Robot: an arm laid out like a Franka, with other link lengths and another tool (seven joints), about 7 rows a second.
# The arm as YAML. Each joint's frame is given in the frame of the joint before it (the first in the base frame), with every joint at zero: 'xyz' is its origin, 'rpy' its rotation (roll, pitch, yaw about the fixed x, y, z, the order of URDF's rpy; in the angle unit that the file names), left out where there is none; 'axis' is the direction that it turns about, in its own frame. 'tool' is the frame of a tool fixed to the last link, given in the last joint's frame.
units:
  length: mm
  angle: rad
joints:
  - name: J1
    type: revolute
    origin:
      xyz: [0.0, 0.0, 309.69]
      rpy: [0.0, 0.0, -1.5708]
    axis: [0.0, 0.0, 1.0]
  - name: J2
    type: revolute
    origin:
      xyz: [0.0, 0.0, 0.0]
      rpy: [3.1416, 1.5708, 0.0]
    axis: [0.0, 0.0, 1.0]
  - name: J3
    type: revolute
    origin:
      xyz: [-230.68, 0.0, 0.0]
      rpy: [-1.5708, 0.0, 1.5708]
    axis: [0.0, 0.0, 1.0]
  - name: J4
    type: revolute
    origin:
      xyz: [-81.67, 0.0, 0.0]
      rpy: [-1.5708, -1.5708, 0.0]
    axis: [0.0, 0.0, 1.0]
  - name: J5
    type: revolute
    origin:
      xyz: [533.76, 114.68, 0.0]
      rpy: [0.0, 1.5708, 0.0]
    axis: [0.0, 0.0, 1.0]
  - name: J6
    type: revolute
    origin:
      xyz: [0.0, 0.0, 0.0]
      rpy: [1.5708, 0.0, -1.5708]
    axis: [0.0, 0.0, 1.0]
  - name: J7
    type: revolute
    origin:
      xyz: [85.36, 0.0, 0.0]
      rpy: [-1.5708, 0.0, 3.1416]
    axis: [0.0, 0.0, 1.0]
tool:
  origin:
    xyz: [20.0, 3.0, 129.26]
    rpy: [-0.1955, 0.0, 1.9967]
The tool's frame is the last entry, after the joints.
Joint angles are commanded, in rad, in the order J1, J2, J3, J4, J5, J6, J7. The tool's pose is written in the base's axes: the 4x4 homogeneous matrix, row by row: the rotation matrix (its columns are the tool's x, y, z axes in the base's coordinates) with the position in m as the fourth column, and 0 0 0 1 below. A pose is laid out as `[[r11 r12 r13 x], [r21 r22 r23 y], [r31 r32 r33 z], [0 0 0 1]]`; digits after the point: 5 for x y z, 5 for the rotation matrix.
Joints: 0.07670, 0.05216, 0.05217, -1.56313, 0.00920, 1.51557, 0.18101
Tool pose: [[0.45760 0.88613 0.07335 0.67833], [0.88792 -0.45105 -0.09032 0.09518], [-0.04695 0.10646 -0.99321 0.49154], [0 0 0 1]]
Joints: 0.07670, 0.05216, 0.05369, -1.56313, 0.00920, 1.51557, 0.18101
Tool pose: [[0.45625 0.88681 0.07348 0.67819], [0.88862 -0.44971 -0.09013 0.09620], [-0.04688 0.10641 -0.99322 0.49155], [0 0 0 1]]
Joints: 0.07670, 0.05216, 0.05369, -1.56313, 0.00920, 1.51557, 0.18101
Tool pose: [[0.45625 0.88681 0.07348 0.67819], [0.88862 -0.44971 -0.09013 0.09620], [-0.04688 0.10641 -0.99322 0.49155], [0 0 0 1]]
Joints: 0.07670, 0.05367, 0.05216, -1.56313, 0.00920, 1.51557, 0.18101
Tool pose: [[0.45753 0.88628 0.07185 0.67861], [0.88791 -0.45104 -0.09043 0.09520], [-0.04774 0.10517 -0.99331 0.49051], [0 0 0 1]]
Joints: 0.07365, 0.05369, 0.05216, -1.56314, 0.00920, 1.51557, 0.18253
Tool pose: [[0.46158 0.88422 0.07141 0.67890], [0.88581 -0.45506 -0.09092 0.09316], [-0.04789 0.10522 -0.99330 0.49049], [0 0 0 1]]
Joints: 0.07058, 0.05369, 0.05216, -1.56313, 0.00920, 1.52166, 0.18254
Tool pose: [[0.46465 0.88213 0.07713 0.68000], [0.88438 -0.45793 -0.09040 0.09117], [-0.04442 0.11022 -0.99291 0.49082], [0 0 0 1]]
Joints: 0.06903, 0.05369, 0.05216, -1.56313, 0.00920, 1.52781, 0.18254
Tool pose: [[0.46634 0.88070 0.08305 0.68097], [0.88366 -0.45944 -0.08979 0.09021], [-0.04092 0.11526 -0.99249 0.49115], [0 0 0 1]]
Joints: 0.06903, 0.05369, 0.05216, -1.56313, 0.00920, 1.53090, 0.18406
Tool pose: [[0.46784 0.87962 0.08595 0.68139], [0.88294 -0.46084 -0.08969 0.09029], [-0.03928 0.11785 -0.99225 0.49132], [0 0 0 1]]
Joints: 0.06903, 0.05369, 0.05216, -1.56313, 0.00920, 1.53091, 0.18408
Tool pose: [[0.46786 0.87961 0.08596 0.68139], [0.88293 -0.46086 -0.08969 0.09029], [-0.03928 0.11786 -0.99225 0.49132], [0 0 0 1]]
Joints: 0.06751, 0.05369, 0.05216, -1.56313, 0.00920, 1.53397, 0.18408
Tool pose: [[0.46935 0.87853 0.08883 0.68193], [0.88222 -0.46227 -0.08946 0.08930], [-0.03753 0.12036 -0.99202 0.49149], [0 0 0 1]]
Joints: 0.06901, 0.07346, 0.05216, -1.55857, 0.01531, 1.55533, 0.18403
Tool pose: [[0.46875 0.87830 0.09414 0.68826], [0.88288 -0.46244 -0.08164 0.09170], [-0.02817 0.12138 -0.99221 0.48181], [0 0 0 1]]
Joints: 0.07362, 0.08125, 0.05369, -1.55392, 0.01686, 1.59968, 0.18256
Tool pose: [[0.46355 0.87574 0.13493 0.69508], [0.88607 -0.45765 -0.07375 0.09688], [-0.00283 0.15374 -0.98811 0.48180], [0 0 0 1]]
